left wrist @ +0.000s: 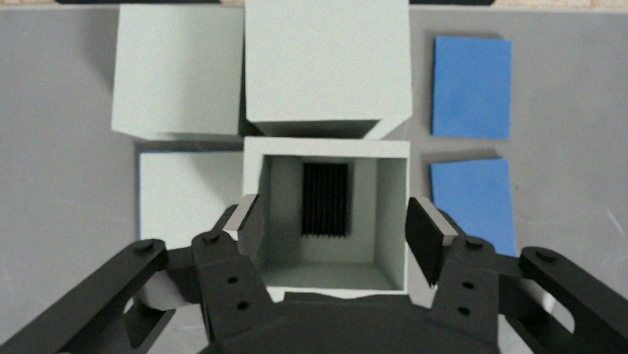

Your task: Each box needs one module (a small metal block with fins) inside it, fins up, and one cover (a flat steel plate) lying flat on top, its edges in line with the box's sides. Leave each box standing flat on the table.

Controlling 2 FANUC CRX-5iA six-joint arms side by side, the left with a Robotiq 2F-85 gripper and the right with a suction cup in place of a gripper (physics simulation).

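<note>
An open pale box (327, 147) stands upright in the middle of the left wrist view. A black finned module (325, 199) lies inside on its floor, fins up, nearer the far wall; no cover lies on this box. My left gripper (334, 217) is open and empty above the box, its fingers apart over the left and right walls. Two flat blue plates (471, 87) (472, 200) lie on the right, the nearer one slightly turned; whether they are covers I cannot tell. My right suction cup does not show.
Two pale, closed-topped blocks or boxes (327, 60) (180, 70) stand side by side behind the open box. A pale flat surface (185, 200) with a blue edge is left of the open box. The grey table (570, 100) has its far edge at the top, with dark shapes beyond.
</note>
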